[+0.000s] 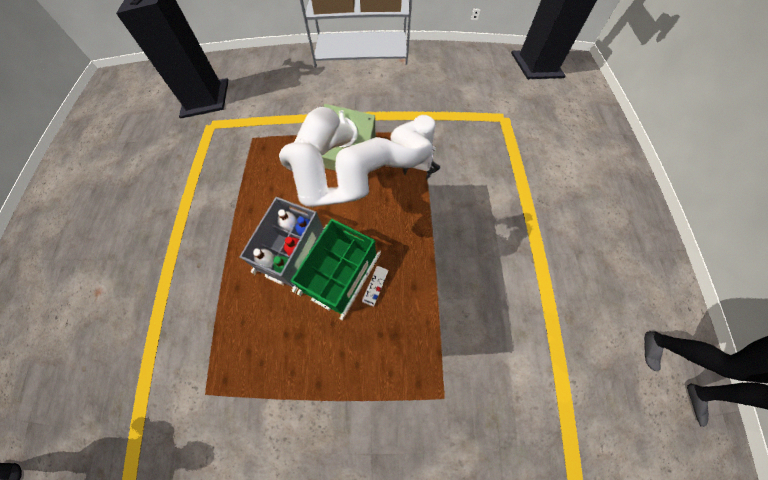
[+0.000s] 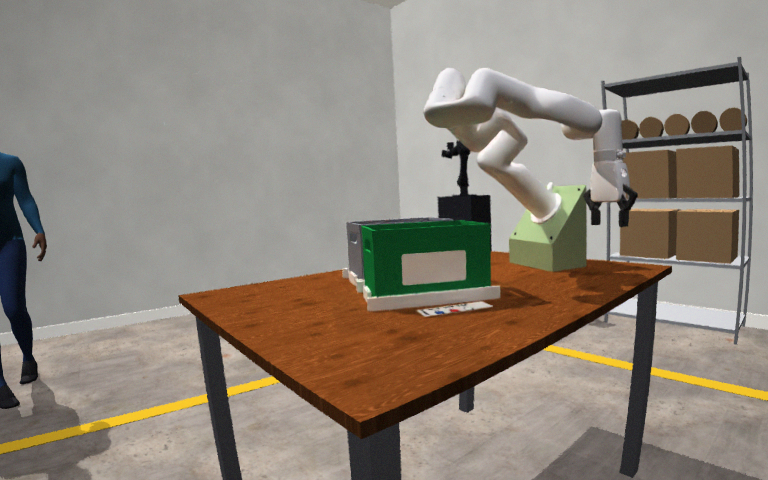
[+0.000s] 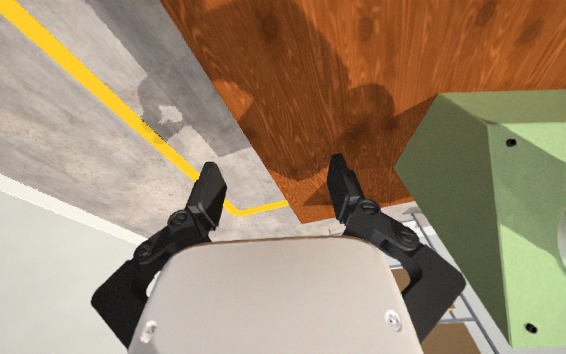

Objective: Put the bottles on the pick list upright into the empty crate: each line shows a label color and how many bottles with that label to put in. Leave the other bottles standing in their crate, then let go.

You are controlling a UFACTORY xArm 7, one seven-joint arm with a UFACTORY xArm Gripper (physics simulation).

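Places are measured from the arm's base along level axes (x ahead, y left, z up), in centimetres.
Pixels of known places: gripper, fingertip midpoint: (image 1: 416,174) (image 2: 609,225) (image 3: 275,170); arm's base, origin of the base link: (image 1: 344,132) (image 2: 547,209).
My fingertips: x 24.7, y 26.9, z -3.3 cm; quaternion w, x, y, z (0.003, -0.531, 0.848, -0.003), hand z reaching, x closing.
Note:
For each thing: its top centre in the pictures, then the offset to it from my fingertips. "*": a spot on its surface instead. Level surfaces: height alone.
- grey crate, middle of its top: (image 2: 397,220) (image 1: 278,234) dx +18.6, dy -56.3, dz +2.1 cm
- blue top, surface spot: (image 1: 301,225) * dx +14.9, dy -48.0, dz -1.1 cm
- red top, surface spot: (image 1: 290,245) * dx +22.5, dy -52.6, dz -1.0 cm
- green top, surface spot: (image 1: 279,262) * dx +29.2, dy -56.6, dz +0.5 cm
- pick list card, middle of its top: (image 2: 454,308) (image 1: 375,285) dx +39.0, dy -23.3, dz -15.2 cm
- wooden table, its level: dz -15.4 cm
The green crate (image 1: 317,295) (image 2: 385,277) is empty, with dividers inside. The grey crate (image 1: 262,232) (image 2: 354,257) beside it holds several upright bottles: two white ones (image 1: 288,219) (image 1: 263,258) with white caps, and ones with a blue top (image 1: 301,225), a red top (image 1: 290,245) and a green top (image 1: 279,262). The pick list card (image 1: 374,286) (image 2: 454,309) lies beside the green crate; red and blue marks show, but its text is too small to read. My gripper (image 2: 609,222) (image 3: 275,170) is open and empty, pointing down above the table's back right edge, away from both crates.
The green robot base (image 2: 546,249) (image 3: 452,165) stands at the back of the wooden table (image 1: 317,362) (image 2: 317,350). White rails (image 2: 433,298) run along the crates' bottom edges. A shelf unit (image 2: 742,198) with boxes stands behind the table. People stand off to the sides of the room.

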